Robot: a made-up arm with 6 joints. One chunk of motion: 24 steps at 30 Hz.
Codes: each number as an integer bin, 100 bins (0 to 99) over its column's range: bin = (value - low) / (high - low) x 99, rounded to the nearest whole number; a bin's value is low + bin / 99 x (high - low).
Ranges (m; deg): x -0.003..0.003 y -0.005..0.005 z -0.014..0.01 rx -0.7..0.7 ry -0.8..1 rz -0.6..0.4
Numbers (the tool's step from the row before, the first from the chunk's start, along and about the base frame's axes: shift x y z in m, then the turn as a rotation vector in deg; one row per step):
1: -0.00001 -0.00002 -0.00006 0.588 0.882 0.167
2: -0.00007 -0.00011 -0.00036 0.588 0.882 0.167
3: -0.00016 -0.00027 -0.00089 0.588 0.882 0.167
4: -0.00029 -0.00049 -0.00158 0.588 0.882 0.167
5: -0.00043 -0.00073 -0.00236 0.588 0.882 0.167
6: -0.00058 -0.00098 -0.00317 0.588 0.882 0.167
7: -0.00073 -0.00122 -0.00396 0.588 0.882 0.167
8: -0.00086 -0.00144 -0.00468 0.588 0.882 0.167
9: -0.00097 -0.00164 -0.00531 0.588 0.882 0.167
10: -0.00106 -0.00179 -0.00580 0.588 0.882 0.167
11: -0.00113 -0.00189 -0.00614 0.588 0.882 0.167
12: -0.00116 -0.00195 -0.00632 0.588 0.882 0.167
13: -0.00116 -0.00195 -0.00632 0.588 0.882 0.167
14: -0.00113 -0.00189 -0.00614 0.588 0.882 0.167
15: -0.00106 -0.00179 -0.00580 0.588 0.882 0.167
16: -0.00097 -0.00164 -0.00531 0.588 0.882 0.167
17: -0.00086 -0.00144 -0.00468 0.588 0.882 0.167
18: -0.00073 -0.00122 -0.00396 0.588 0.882 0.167
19: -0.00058 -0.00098 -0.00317 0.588 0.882 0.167
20: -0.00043 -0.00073 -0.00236 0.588 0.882 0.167
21: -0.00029 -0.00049 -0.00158 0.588 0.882 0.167
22: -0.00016 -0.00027 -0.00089 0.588 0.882 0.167
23: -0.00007 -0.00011 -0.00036 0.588 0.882 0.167
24: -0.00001 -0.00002 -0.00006 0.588 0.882 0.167
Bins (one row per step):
1: 49 49 58 91 93 76
2: 48 48 56 91 93 76
3: 47 47 54 91 93 76
4: 45 45 51 91 93 76
5: 42 42 48 91 93 76
6: 40 40 45 91 93 76
7: 37 37 41 91 93 76
8: 35 35 38 91 93 76
9: 33 33 36 91 93 76
10: 32 32 34 91 93 76
11: 31 31 32 91 93 76
12: 30 30 32 91 93 76
13: 30 30 32 91 93 76
14: 31 31 32 91 93 76
15: 32 32 34 91 93 76
16: 33 33 36 91 93 76
17: 35 35 38 91 93 76
18: 37 37 41 91 93 76
19: 40 40 45 91 93 76
20: 42 42 48 91 93 76
21: 45 45 51 91 93 76
22: 47 47 54 91 93 76
23: 48 48 56 91 93 76
24: 49 49 58 91 93 76

